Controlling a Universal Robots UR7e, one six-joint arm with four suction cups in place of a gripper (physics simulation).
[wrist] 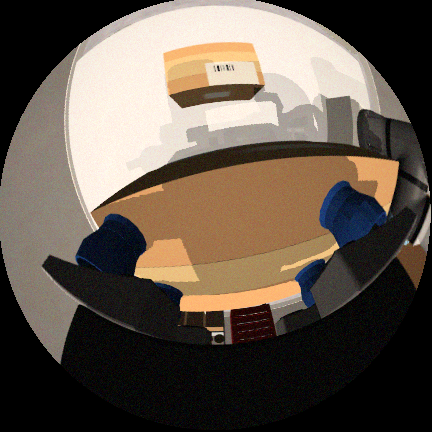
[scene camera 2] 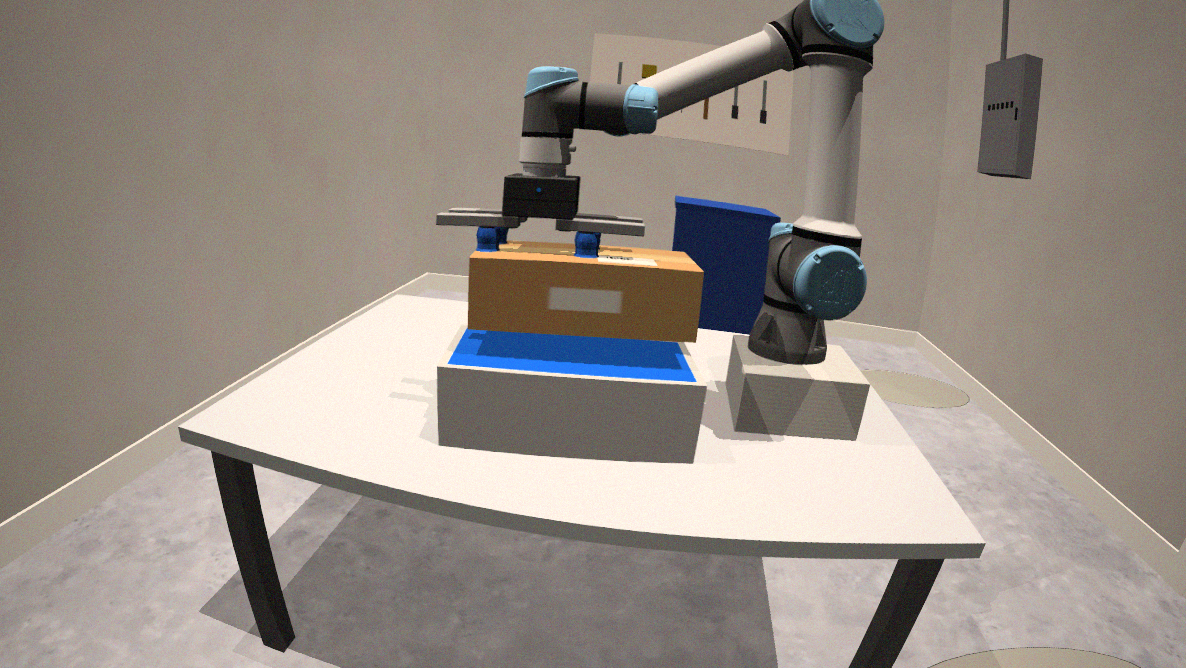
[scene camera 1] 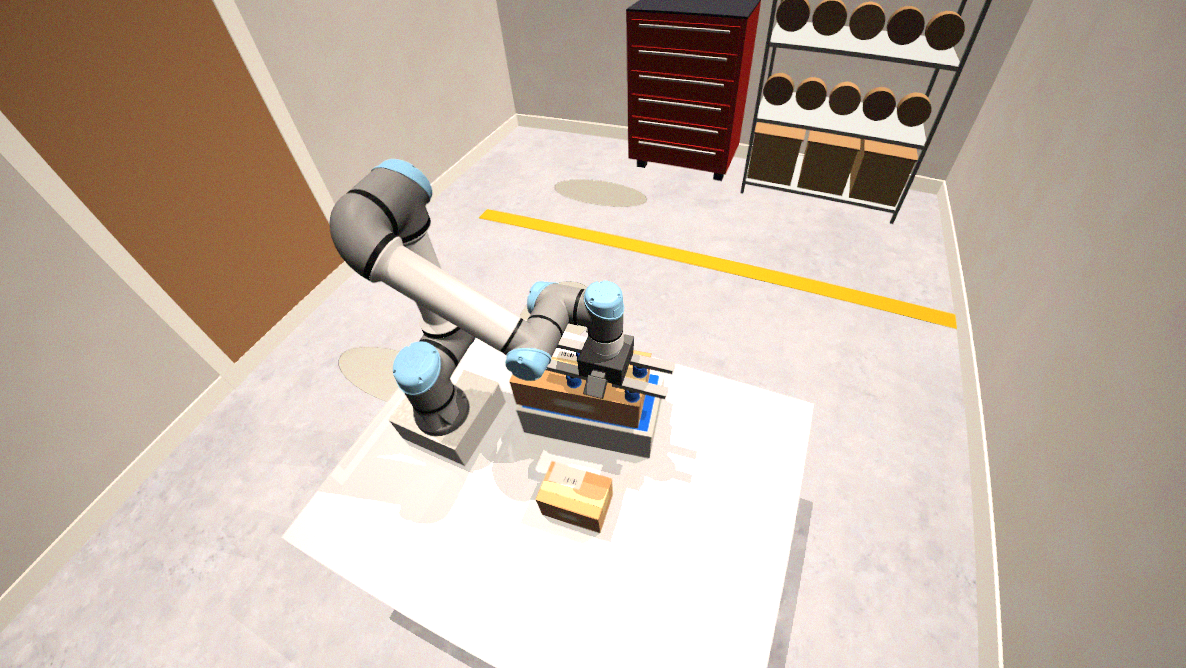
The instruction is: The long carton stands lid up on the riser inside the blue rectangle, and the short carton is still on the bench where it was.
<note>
My suction head (scene camera 2: 488, 240) holds a long carton (scene camera 2: 527, 287), which touches nothing else. The table carries a riser (scene camera 2: 611, 399) and a short carton (scene camera 1: 578, 497).
The long carton also shows in the wrist view (wrist: 231, 228) and in scene camera 1 (scene camera 1: 550, 392). The riser also shows in scene camera 1 (scene camera 1: 638, 442). The short carton shows as well in the wrist view (wrist: 218, 71).
</note>
